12 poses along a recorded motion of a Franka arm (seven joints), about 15 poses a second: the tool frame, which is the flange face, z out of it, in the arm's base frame.
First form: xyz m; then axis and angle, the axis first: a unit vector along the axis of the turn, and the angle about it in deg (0 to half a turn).
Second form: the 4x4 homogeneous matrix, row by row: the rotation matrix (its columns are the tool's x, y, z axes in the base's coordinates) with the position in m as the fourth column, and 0 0 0 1 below. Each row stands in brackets. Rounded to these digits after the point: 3 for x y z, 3 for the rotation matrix.
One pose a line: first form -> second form
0.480 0.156 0.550 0.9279 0.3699 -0.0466 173.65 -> [[0.723 0.690 -0.045 0.480], [0.679 -0.721 -0.137 0.156], [-0.127 0.068 -0.990 0.550], [0 0 0 1]]
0.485 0.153 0.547 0.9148 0.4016 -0.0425 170.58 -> [[0.676 0.737 -0.012 0.485], [0.723 -0.666 -0.184 0.153], [-0.143 0.116 -0.983 0.547], [0 0 0 1]]
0.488 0.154 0.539 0.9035 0.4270 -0.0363 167.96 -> [[0.637 0.771 0.024 0.488], [0.756 -0.617 -0.219 0.154], [-0.154 0.158 -0.975 0.539], [0 0 0 1]]
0.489 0.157 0.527 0.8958 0.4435 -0.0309 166.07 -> [[0.611 0.790 0.052 0.489], [0.775 -0.583 -0.243 0.157], [-0.161 0.189 -0.969 0.527], [0 0 0 1]]
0.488 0.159 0.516 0.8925 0.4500 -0.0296 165.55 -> [[0.600 0.798 0.060 0.488], [0.783 -0.570 -0.249 0.159], [-0.164 0.196 -0.967 0.516], [0 0 0 1]]
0.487 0.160 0.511 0.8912 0.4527 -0.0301 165.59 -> [[0.595 0.802 0.060 0.487], [0.787 -0.565 -0.249 0.160], [-0.165 0.195 -0.967 0.511], [0 0 0 1]]
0.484 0.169 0.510 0.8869 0.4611 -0.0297 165.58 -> [[0.580 0.812 0.063 0.484], [0.798 -0.550 -0.248 0.169], [-0.167 0.194 -0.967 0.510], [0 0 0 1]]
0.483 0.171 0.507 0.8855 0.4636 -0.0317 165.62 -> [[0.575 0.816 0.060 0.483], [0.800 -0.546 -0.249 0.171], [-0.170 0.191 -0.967 0.507], [0 0 0 1]]
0.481 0.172 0.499 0.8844 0.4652 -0.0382 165.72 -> [[0.571 0.820 0.048 0.481], [0.801 -0.543 -0.253 0.172], [-0.181 0.183 -0.966 0.499], [0 0 0 1]]
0.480 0.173 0.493 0.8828 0.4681 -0.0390 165.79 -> [[0.565 0.823 0.047 0.480], [0.804 -0.538 -0.253 0.173], [-0.183 0.181 -0.966 0.493], [0 0 0 1]]
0.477 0.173 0.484 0.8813 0.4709 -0.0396 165.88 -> [[0.560 0.827 0.046 0.477], [0.808 -0.533 -0.252 0.173], [-0.184 0.178 -0.967 0.484], [0 0 0 1]]
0.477 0.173 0.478 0.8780 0.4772 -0.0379 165.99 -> [[0.549 0.835 0.050 0.477], [0.816 -0.522 -0.248 0.173], [-0.181 0.177 -0.967 0.478], [0 0 0 1]]
